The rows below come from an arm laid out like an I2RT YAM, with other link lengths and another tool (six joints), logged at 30 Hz.
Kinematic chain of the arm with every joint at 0, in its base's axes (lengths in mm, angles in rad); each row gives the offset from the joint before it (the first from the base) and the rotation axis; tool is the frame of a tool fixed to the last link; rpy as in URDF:
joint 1: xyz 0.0 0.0 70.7 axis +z
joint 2: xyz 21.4 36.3 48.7 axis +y
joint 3: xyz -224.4 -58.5 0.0 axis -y
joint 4: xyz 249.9 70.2 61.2 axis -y
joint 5: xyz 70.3 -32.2 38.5 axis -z
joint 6: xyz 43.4 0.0 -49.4 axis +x
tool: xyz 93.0 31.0 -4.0 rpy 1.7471 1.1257 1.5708
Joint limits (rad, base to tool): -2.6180..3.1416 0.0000..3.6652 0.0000..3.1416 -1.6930..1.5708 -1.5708..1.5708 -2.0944..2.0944
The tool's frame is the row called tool.
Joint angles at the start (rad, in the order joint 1, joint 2, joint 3, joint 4, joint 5, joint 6): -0.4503 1.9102 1.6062 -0.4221 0.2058 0.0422
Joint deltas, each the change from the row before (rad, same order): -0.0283 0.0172 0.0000 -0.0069 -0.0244 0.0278; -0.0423 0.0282 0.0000 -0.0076 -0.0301 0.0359; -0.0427 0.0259 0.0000 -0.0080 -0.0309 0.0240; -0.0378 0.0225 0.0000 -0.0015 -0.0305 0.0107
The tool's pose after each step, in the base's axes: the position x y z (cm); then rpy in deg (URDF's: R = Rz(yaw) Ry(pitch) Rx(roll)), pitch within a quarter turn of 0, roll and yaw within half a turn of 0. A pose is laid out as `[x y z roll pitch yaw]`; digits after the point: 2 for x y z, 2 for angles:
[45.50 -21.14 15.63 169.41 44.20 110.05]
[44.80 -22.69 14.27 168.35 41.14 106.74]
[43.97 -24.19 12.99 167.82 38.34 104.21]
[43.25 -25.47 11.96 167.39 36.22 102.51]

